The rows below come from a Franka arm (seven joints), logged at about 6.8 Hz.
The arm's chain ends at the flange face. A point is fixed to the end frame.
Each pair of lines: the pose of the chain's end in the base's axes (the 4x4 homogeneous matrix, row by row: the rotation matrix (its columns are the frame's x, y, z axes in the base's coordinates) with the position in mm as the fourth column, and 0 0 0 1 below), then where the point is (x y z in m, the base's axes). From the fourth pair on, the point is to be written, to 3 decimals.
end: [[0.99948 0.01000 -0.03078 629.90], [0.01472 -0.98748 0.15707 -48.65], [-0.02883 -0.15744 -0.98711 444.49], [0 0 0 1]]
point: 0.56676 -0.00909 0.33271
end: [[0.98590 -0.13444 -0.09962 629.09], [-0.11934 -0.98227 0.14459 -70.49], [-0.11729 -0.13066 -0.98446 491.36], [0 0 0 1]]
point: 0.56179 -0.02457 0.38454
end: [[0.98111 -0.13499 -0.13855 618.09], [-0.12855 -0.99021 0.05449 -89.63], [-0.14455 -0.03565 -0.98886 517.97], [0 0 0 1]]
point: 0.54648 -0.05367 0.41015
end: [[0.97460 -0.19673 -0.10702 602.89], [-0.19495 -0.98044 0.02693 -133.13], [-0.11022 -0.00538 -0.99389 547.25], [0 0 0 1]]
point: 0.537 -0.097 0.436
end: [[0.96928 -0.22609 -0.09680 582.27], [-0.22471 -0.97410 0.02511 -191.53], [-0.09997 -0.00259 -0.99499 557.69], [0 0 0 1]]
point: 0.518 -0.154 0.446
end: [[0.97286 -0.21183 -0.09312 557.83], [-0.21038 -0.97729 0.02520 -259.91], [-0.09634 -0.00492 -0.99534 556.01], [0 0 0 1]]
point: 0.494 -0.223 0.444
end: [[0.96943 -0.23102 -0.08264 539.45], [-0.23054 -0.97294 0.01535 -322.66], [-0.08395 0.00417 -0.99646 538.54], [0 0 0 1]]
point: 0.477 -0.286 0.425
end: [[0.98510 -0.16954 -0.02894 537.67], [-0.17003 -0.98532 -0.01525 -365.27], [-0.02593 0.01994 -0.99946 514.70], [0 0 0 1]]
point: 0.480 -0.335 0.397
